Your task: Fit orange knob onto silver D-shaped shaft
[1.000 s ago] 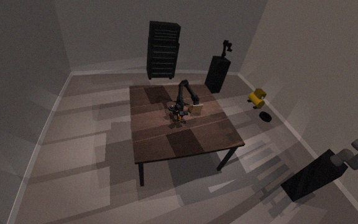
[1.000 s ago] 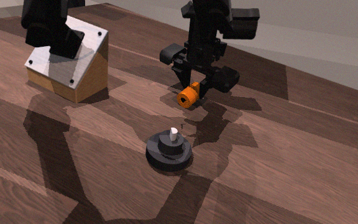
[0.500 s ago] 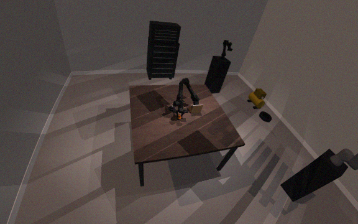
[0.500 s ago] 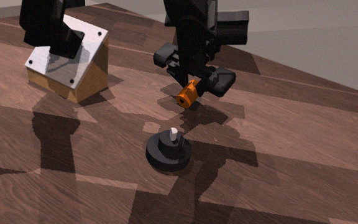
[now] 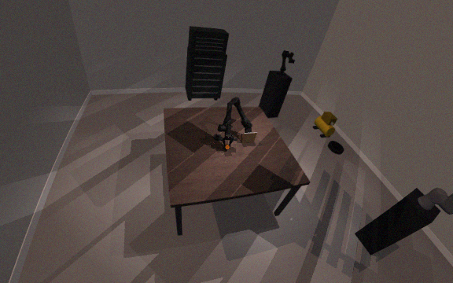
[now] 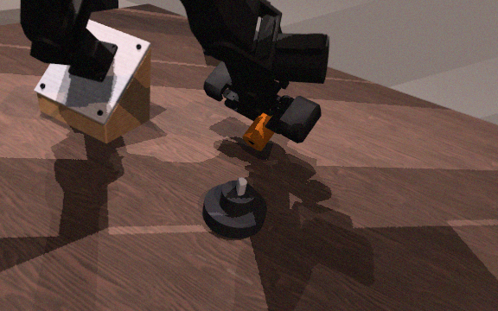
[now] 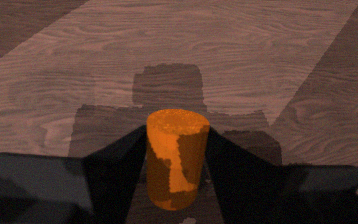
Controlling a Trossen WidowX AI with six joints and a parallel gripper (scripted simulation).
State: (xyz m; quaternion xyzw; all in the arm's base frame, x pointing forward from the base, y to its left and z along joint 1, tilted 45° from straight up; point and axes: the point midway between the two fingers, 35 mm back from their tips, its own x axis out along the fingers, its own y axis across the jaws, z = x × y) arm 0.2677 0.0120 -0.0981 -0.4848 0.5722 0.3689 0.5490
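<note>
My gripper tip is 20 cm to the left of the round dark pedestal, 2 cm short of it and 1 cm above it. Round my gripper tip: orange knob: 1 cm to the right, 1 cm above.
</note>
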